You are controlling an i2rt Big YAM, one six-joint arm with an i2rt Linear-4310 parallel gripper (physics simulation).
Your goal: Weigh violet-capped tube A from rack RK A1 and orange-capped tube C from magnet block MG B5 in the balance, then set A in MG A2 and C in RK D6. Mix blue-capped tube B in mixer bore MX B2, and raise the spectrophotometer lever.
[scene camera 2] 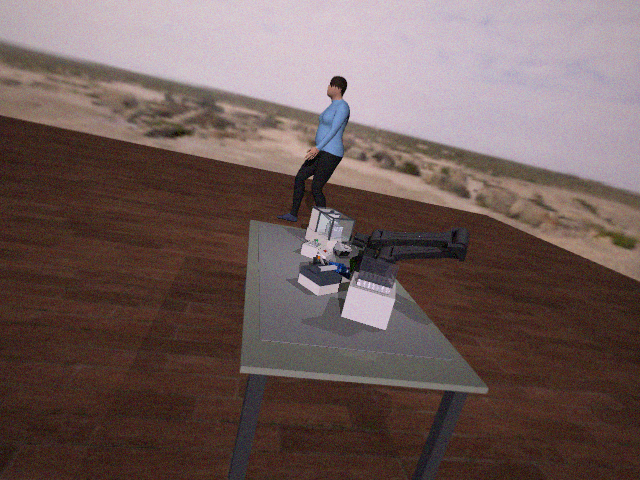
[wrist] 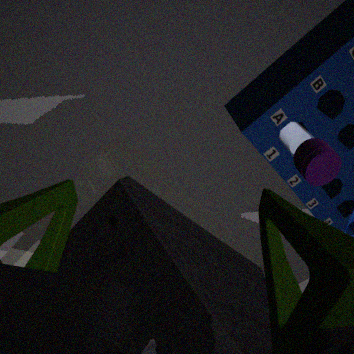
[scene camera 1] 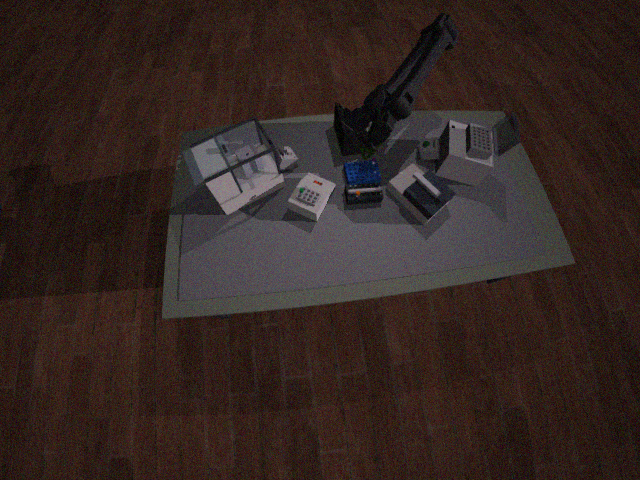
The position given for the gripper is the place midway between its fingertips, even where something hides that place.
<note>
The gripper [wrist: 165,194] is open, with nothing in its grasp. Also in view: a glass-box balance [scene camera 1: 239,165].
The glass-box balance is seen too in scene camera 2 [scene camera 2: 329,226].
</note>
